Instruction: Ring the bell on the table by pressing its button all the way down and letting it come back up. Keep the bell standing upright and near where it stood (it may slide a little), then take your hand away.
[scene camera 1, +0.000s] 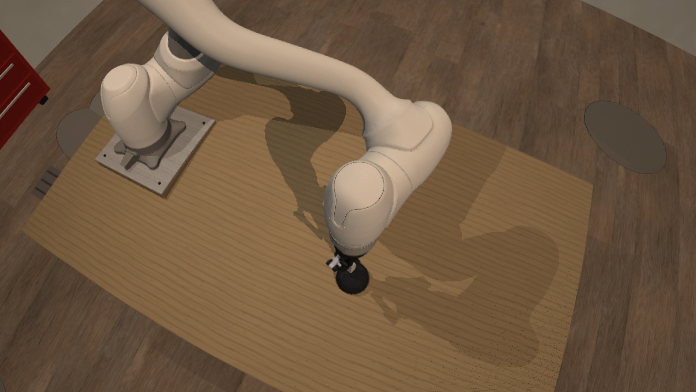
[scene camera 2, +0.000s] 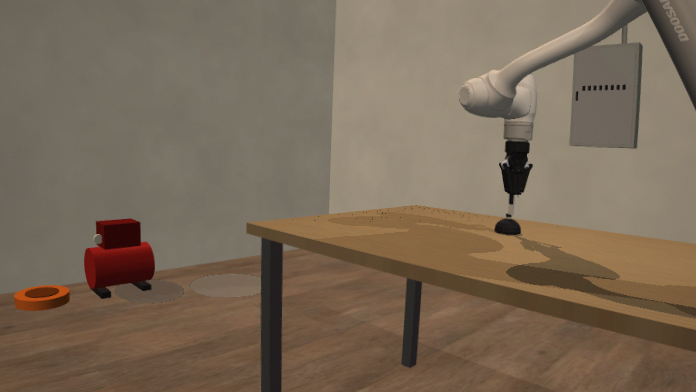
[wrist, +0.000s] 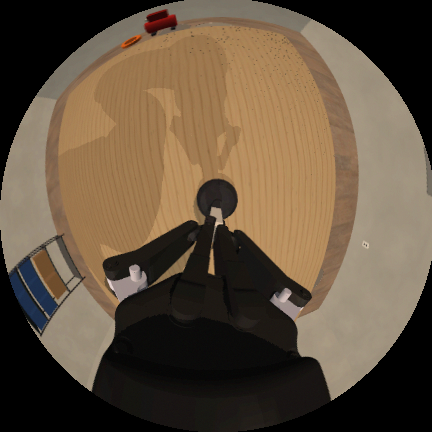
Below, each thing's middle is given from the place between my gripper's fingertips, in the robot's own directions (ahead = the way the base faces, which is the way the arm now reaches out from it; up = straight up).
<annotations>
My gripper is now 2 cm short of the black dome-shaped bell (scene camera 1: 348, 284), 1 cm to the left of it and 3 cm above it.
</annotations>
